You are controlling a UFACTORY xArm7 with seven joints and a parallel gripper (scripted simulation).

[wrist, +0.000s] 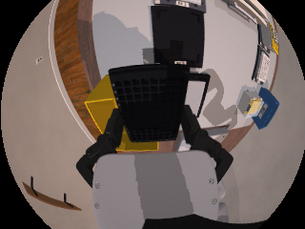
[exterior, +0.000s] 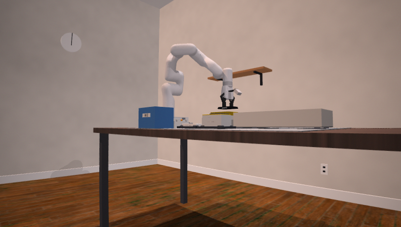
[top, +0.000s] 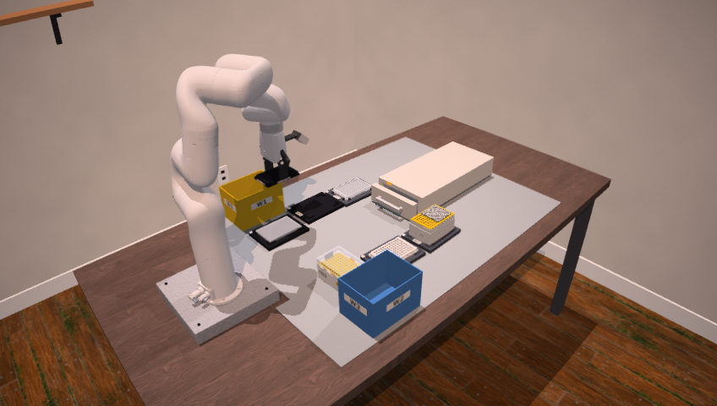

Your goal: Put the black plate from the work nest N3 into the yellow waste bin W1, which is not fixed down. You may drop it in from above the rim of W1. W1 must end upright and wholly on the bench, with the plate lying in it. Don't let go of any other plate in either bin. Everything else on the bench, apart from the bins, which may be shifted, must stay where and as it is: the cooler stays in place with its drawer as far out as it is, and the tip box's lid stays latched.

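Now: the yellow bin W1 70 mm behind my hand, 70 mm to the left of it and 120 mm below it. The rest, counted from my hand: black plate (10 mm below); white plate (10 mm ahead, 460 mm to the right, 140 mm below); work nest N3 (90 mm ahead, 90 mm to the right, 150 mm below).
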